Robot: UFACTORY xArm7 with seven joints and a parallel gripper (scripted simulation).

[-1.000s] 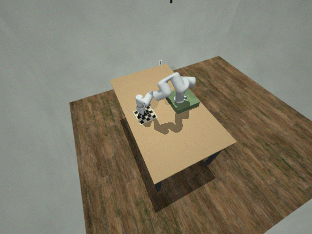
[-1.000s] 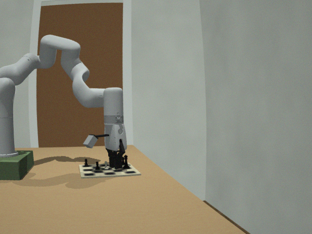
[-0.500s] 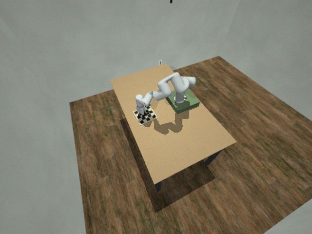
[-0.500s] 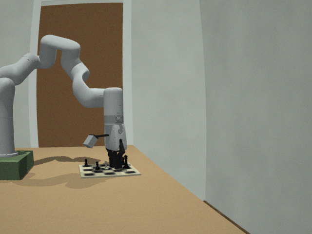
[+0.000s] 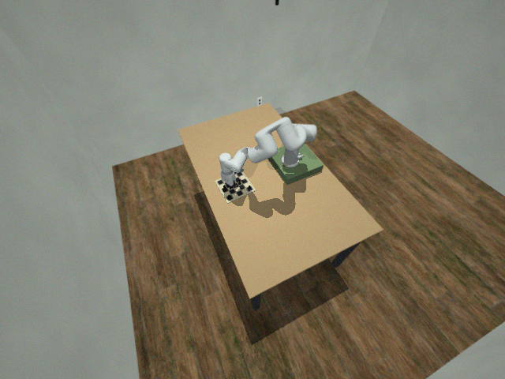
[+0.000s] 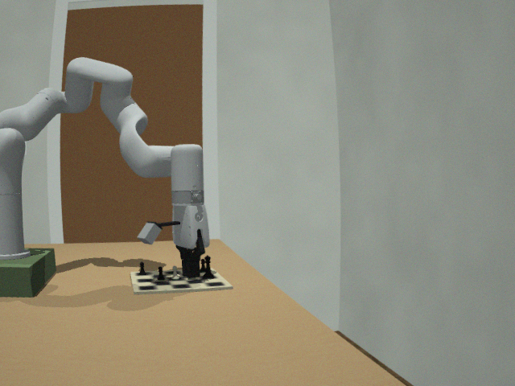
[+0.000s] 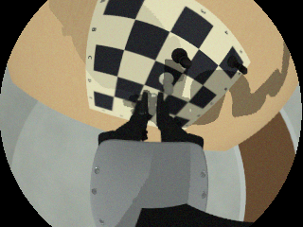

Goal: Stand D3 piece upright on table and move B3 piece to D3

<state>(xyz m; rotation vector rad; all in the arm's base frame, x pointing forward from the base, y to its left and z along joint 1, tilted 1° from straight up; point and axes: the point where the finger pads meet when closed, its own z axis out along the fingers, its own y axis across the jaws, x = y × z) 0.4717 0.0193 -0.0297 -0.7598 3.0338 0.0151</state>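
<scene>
The tall black piece lies 40 mm ahead of my hand and 10 mm to the left of it. Also, from my hand: small chessboard: 40 mm behind, 30 mm below.
</scene>
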